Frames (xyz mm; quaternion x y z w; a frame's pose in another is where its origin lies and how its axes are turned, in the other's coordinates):
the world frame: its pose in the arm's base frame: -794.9 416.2 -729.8 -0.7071 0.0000 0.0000 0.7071
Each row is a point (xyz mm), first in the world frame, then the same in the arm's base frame.
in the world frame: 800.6 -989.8 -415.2
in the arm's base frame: 5.7 1.0 260.0
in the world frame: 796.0 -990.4 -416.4
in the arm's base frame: 1.1 -0.2 260.6
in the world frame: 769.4 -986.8 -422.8
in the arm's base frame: -25.5 -6.6 257.0
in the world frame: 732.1 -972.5 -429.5
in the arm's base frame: -62.8 -13.3 242.7
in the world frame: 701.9 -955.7 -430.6
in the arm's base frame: -93.0 -14.4 225.9
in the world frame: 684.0 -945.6 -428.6
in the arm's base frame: -110.9 -12.4 215.8
